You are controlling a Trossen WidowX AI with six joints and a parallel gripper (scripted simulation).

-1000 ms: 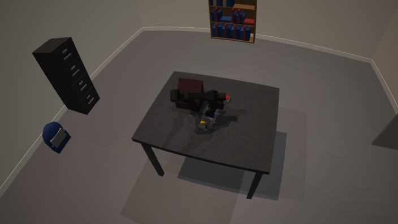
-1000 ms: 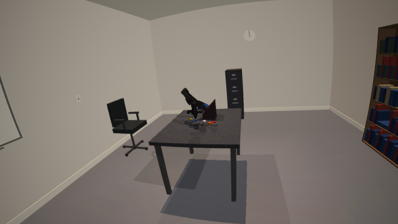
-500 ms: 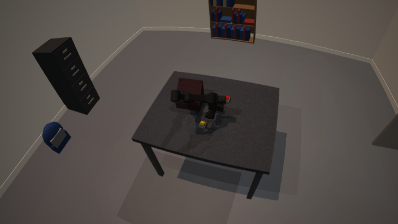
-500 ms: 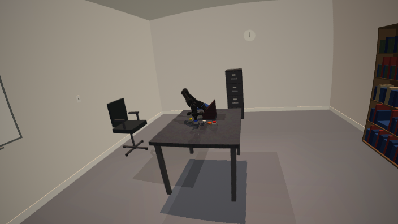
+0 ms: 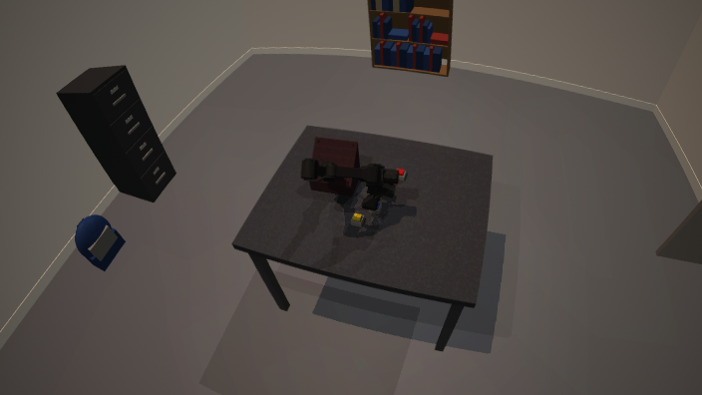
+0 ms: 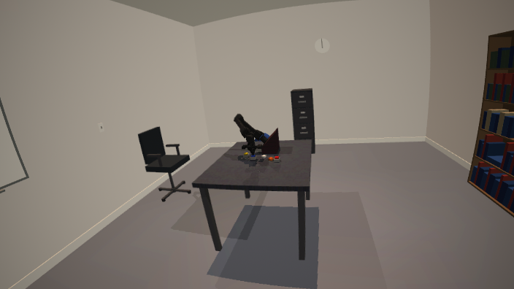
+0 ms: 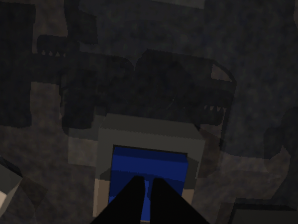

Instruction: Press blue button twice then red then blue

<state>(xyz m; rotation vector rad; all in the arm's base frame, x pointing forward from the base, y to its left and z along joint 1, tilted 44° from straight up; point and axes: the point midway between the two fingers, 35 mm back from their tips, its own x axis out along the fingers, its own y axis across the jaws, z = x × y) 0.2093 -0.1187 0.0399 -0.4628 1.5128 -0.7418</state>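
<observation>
The blue button is 1 cm below my gripper tip. The rest, counted from my gripper tip: white block (10 cm to the left, 2 cm below, 2 cm behind); yellow button (8 cm to the right, 7 cm behind); orange block (17 cm to the left, 5 cm ahead, 2 cm below).
</observation>
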